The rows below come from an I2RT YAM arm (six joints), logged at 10 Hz.
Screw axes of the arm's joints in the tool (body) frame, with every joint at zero. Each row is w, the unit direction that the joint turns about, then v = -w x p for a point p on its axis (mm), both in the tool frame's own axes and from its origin. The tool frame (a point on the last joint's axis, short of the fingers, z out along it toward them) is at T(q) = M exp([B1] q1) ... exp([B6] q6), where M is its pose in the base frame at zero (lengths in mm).
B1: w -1 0 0 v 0 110.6 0
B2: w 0 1 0 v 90.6 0 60
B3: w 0 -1 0 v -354.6 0 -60
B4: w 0 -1 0 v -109.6 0 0
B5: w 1 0 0 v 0 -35.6 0
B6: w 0 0 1 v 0 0 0
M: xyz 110.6 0 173.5 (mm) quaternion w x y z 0.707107 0 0.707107 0
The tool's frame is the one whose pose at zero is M.
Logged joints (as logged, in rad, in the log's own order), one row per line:
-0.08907 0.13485 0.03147 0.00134 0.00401 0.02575
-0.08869 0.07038 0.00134 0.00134 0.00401 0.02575
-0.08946 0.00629 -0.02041 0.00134 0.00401 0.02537
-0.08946 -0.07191 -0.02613 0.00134 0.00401 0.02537
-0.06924 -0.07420 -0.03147 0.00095 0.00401 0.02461
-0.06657 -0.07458 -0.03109 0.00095 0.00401 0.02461
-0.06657 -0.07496 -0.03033 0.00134 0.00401 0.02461
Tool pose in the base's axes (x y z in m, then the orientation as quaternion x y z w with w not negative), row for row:
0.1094 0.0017 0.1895 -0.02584 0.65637 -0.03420 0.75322
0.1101 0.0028 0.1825 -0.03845 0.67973 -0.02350 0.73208
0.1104 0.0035 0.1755 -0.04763 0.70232 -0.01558 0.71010
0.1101 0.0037 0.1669 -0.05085 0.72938 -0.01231 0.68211
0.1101 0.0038 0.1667 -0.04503 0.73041 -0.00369 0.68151
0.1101 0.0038 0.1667 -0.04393 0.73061 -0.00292 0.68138
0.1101 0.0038 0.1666 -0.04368 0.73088 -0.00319 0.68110
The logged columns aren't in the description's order. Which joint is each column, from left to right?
Columns, left to right: q6, q4, q5, q2, q3, q1.
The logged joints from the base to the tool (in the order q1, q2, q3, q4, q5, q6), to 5 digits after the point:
0.02575 0.00134 0.00401 0.13485 0.03147 -0.08907
0.02575 0.00134 0.00401 0.07038 0.00134 -0.08869
0.02537 0.00134 0.00401 0.00629 -0.02041 -0.08946
0.02537 0.00134 0.00401 -0.07191 -0.02613 -0.08946
0.02461 0.00095 0.00401 -0.07420 -0.03147 -0.06924
0.02461 0.00095 0.00401 -0.07458 -0.03109 -0.06657
0.02461 0.00134 0.00401 -0.07496 -0.03033 -0.06657

